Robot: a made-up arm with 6 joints.
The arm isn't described. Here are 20 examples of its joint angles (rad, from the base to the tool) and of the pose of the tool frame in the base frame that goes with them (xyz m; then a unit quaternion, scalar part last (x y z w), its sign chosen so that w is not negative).
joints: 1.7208 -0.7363 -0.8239 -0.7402 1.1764 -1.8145
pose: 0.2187 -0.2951 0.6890 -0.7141 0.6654 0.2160 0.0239
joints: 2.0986 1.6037 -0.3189 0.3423 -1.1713 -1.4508
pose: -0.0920 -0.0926 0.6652 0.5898 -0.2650 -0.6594 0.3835
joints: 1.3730 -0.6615 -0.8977 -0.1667 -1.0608 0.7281
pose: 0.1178 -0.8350 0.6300 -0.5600 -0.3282 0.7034 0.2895
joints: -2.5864 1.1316 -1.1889 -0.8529 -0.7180 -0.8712
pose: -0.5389 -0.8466 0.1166 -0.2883 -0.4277 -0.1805 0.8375
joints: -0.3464 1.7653 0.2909 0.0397 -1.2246 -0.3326
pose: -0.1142 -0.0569 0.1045 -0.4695 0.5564 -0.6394 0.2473
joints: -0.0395 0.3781 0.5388 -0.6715 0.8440 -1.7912
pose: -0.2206 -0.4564 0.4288 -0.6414 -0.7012 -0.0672 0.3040
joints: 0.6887 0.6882 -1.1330 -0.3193 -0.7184 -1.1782
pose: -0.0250 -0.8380 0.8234 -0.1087 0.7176 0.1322 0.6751
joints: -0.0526 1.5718 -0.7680 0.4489 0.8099 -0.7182
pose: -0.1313 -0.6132 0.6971 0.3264 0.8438 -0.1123 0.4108
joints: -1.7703 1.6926 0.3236 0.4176 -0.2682 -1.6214
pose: -0.4733 -0.1352 0.3721 -0.5680 0.3305 -0.7300 0.1876
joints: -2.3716 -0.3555 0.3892 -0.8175 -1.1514 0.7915
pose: -0.1692 -0.7486 0.3097 -0.7962 -0.5920 -0.0802 0.0955
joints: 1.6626 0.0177 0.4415 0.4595 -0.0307 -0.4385
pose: -0.4578 -0.2915 0.6316 0.4159 0.1801 0.2777 0.8470
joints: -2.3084 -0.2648 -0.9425 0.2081 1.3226 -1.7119
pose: -0.5587 -0.5272 0.7484 -0.5260 0.0883 -0.0598 0.8438
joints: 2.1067 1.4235 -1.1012 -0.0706 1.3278 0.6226
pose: -0.2445 -0.8807 0.5510 -0.1456 -0.0604 0.8567 0.4911
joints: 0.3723 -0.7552 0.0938 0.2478 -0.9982 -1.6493
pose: -0.1205 -0.5995 0.8650 0.3291 0.8363 -0.2392 0.3675
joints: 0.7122 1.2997 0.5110 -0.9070 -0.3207 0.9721
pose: -0.2592 -0.4004 0.6503 -0.1420 0.2392 0.4748 0.8349
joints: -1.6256 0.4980 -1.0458 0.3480 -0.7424 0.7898
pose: -0.0322 -0.7303 0.3952 -0.3948 -0.6216 -0.6756 0.0371
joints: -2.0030 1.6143 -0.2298 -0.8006 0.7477 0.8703
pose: -0.1023 -0.6896 0.4659 0.7408 0.6654 -0.0901 0.0213
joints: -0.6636 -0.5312 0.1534 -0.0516 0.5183 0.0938
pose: -0.2542 -0.6090 0.4803 0.9041 0.3145 0.2785 0.0786
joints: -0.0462 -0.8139 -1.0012 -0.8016 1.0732 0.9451
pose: -0.0908 -0.2189 0.0277 -0.5263 0.4056 -0.4278 0.6129
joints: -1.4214 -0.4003 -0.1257 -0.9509 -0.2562 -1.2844
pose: -0.4521 -0.7322 0.2789 -0.6125 -0.5402 -0.1867 0.5461
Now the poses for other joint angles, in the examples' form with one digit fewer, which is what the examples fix.
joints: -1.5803 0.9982 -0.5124 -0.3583 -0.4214 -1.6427
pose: 0.048 -0.607 0.295 0.193 -0.797 0.363 0.442
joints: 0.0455 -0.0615 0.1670 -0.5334 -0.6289 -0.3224
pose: -0.076 -0.700 0.677 0.381 0.722 0.407 0.409
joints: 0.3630 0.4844 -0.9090 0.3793 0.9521 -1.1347
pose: -0.040 -0.793 0.375 0.390 0.836 0.357 0.149
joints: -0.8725 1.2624 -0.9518 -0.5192 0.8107 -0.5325
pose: -0.047 -0.898 0.350 -0.589 -0.694 -0.077 0.407
